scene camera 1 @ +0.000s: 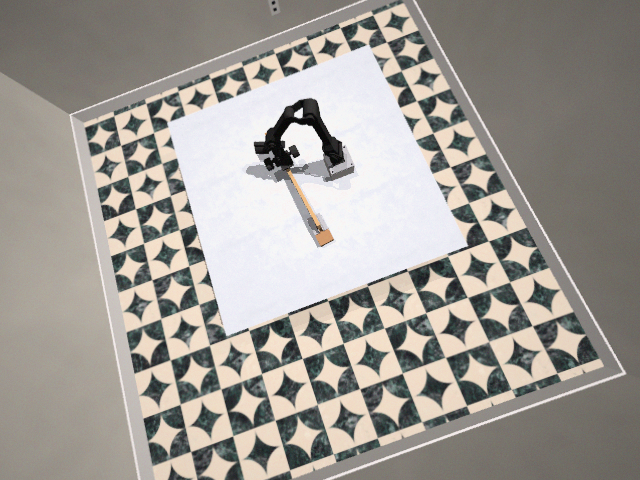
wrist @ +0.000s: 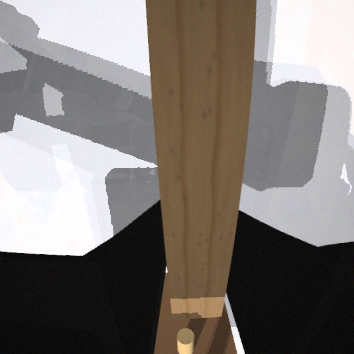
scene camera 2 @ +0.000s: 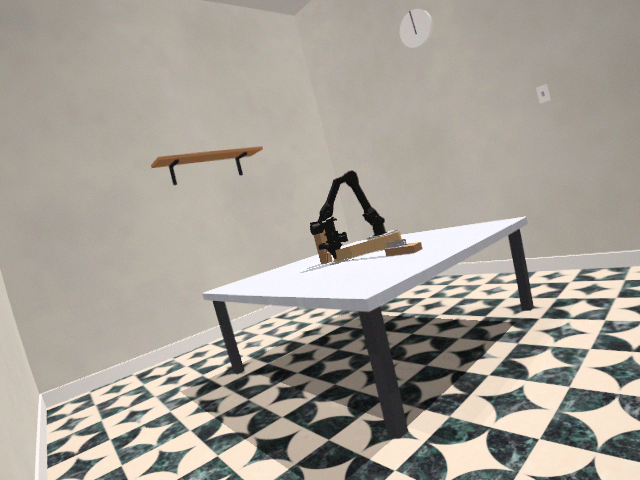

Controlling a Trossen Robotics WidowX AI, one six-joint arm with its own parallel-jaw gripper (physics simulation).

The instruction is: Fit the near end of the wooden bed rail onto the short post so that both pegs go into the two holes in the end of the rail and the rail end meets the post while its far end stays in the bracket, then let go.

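Frame: origin at the arm's base, x ahead, y left, z up, level; centimetres.
Where they show: gripper, fingertip midpoint: (wrist: 187, 206) (scene camera 2: 337, 258); arm's base at its link origin: (scene camera 1: 337, 158) (scene camera 2: 380, 234).
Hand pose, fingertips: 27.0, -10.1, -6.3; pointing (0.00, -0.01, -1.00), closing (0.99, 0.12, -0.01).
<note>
Things, the pixels of their top centre, and the offset from my fingertips, as dx, dy, dz. "pt": a spot on its surface instead. Level surfaces: height alone.
- grey bracket at a spot on its surface: (scene camera 2: 399, 243) (scene camera 1: 317, 227) pt -5.2, +40.6, +3.2
- orange-brown block at its top centre: (scene camera 2: 402, 245) (scene camera 1: 320, 229) -6.2, +41.3, +1.9
- short post at a spot on its surface: (wrist: 163, 335) pt -0.6, -6.3, +2.8
- light peg at a spot on its surface: (wrist: 185, 341) pt +0.3, -5.0, +3.8
- white table at its surface level: dz -1.7
The wooden bed rail (scene camera 1: 303, 198) (scene camera 2: 369, 245) (wrist: 200, 125) runs from the gripper to the grey bracket (scene camera 1: 319, 228) (scene camera 2: 397, 242) at the orange-brown block (scene camera 1: 324, 237) (scene camera 2: 405, 249), with its far end at the bracket. My gripper (scene camera 1: 285, 167) (wrist: 187, 206) is shut on the rail close to its near end, one black finger on each side. The short post (scene camera 2: 321, 246) (wrist: 163, 335) stands upright at that end. One light peg (wrist: 185, 341) shows on the post, outside the rail's end edge. The other peg and the rail's end holes are hidden; contact between rail and post cannot be told.
The white table (scene camera 1: 248, 268) (scene camera 2: 330, 289) carries the parts. The arm's grey base (scene camera 1: 342, 169) stands to the right of the gripper in scene camera 1, and the black arm arches over from it. A wall shelf (scene camera 2: 206, 155) hangs behind the table.
</note>
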